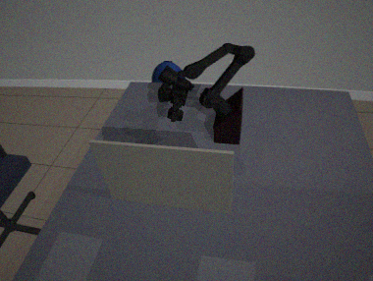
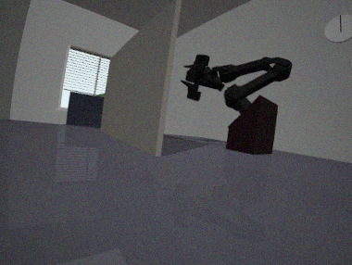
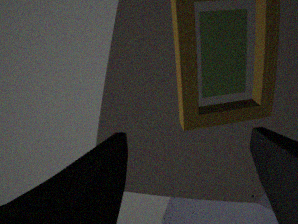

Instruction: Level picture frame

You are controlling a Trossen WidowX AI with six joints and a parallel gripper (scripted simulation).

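Now: the picture frame 200 mm ahead of my gripper tip, 90 mm below it and 10 mm to the left of it. The rest, counted from my gripper tip: wall panel: 210 mm ahead, 110 mm below, 30 mm to the left.
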